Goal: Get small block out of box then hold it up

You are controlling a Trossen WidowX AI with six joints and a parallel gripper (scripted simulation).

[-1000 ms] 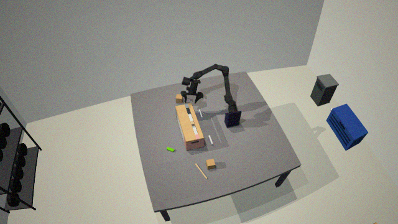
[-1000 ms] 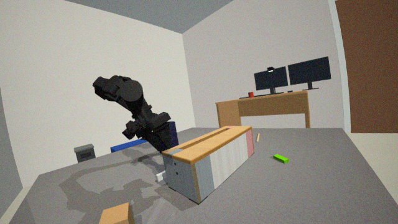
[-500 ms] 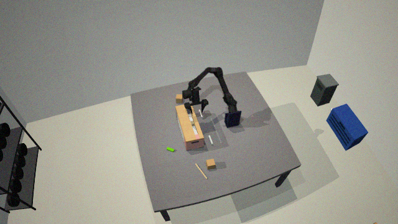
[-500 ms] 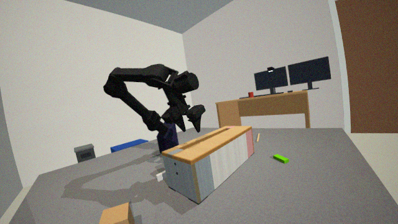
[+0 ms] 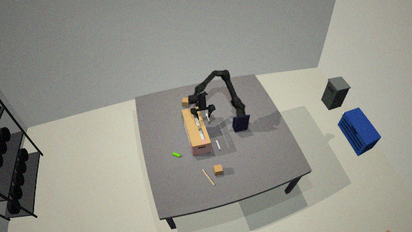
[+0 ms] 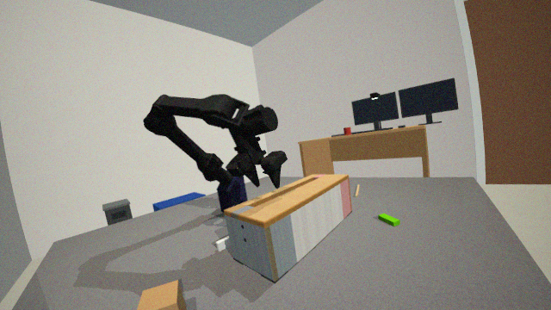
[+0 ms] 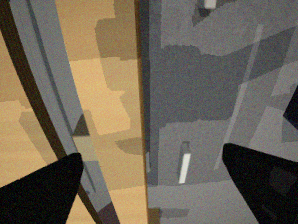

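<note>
Right now my gripper tip is 60 mm above the small tan block, 50 mm short of it and 40 mm to the right of it. The rest, counted from my gripper tip: long box: 80 mm below, 40 mm to the left, 40 mm ahead; then wooden stick: 450 mm to the left, 140 mm below, 70 mm ahead.
</note>
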